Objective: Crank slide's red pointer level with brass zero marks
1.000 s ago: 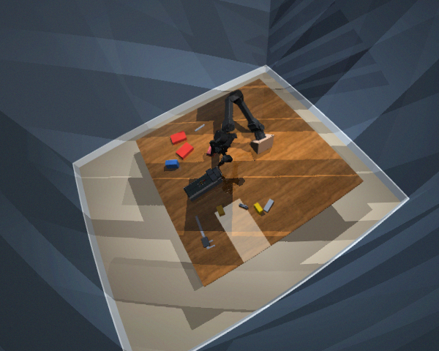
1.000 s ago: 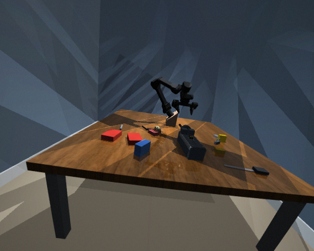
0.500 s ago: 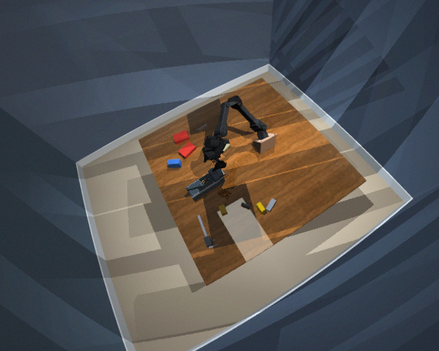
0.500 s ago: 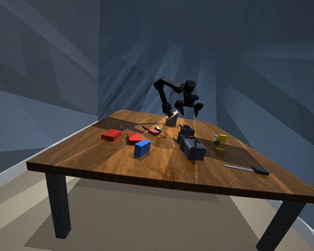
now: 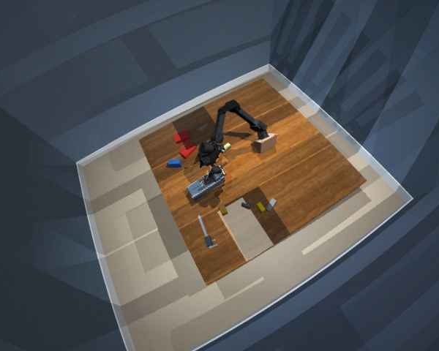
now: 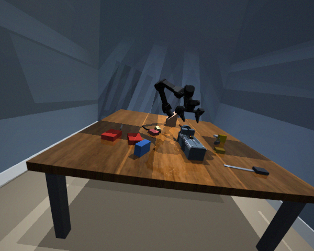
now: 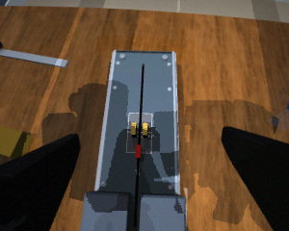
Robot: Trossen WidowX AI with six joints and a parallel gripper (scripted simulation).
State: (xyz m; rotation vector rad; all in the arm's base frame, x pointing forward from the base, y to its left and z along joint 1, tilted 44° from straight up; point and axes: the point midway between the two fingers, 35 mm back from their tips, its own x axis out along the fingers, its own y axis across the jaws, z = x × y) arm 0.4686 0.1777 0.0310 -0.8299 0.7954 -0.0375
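Now: the red pointer 10 mm to the left of my gripper tip and 90 mm below it. Also, from my gripper tip: pink block 140 mm behind, 240 mm to the right, 160 mm below; then ochre block 20 mm behind, 230 mm to the left, 160 mm below; then brown crank handle 150 mm behind, 40 mm to the right, 70 mm below.
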